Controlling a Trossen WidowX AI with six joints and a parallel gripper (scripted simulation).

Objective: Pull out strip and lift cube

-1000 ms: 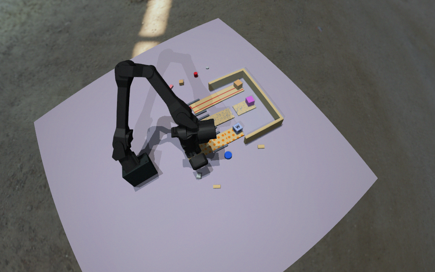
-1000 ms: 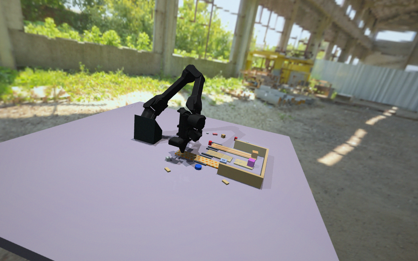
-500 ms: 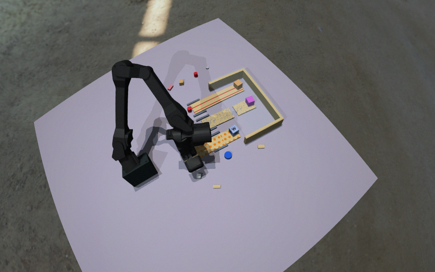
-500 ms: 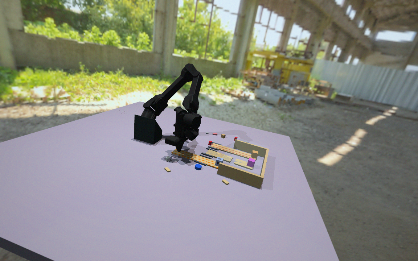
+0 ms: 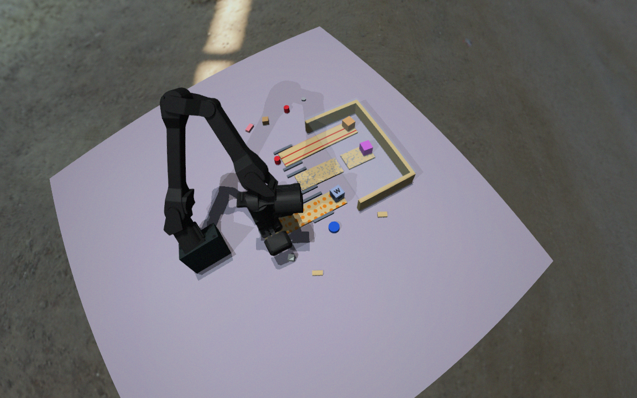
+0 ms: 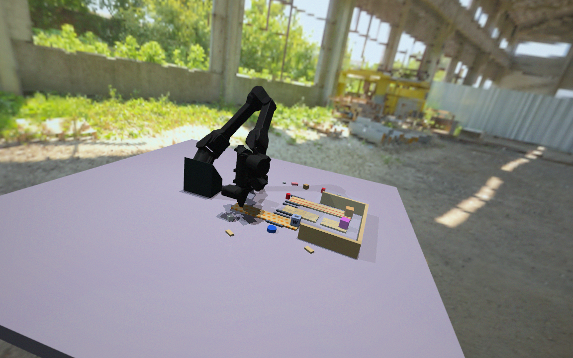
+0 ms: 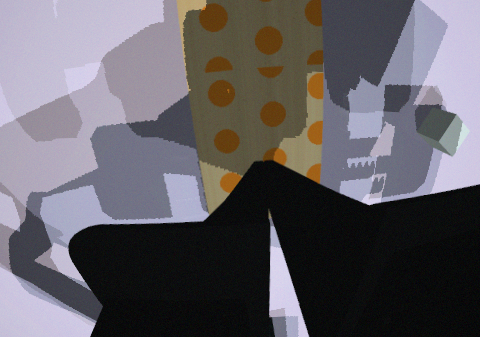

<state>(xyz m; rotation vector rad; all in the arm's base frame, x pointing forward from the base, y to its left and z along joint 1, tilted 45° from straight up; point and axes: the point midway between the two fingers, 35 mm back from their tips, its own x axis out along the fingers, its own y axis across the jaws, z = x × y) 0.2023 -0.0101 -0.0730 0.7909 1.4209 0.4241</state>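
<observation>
My gripper tip is now 10 cm short of the orange-dotted strip and 2 cm to the left of it. Also, from my gripper tip: blue disc 14 cm ahead, 10 cm to the right; then labelled cube 21 cm ahead, 3 cm to the right, 2 cm above.
</observation>
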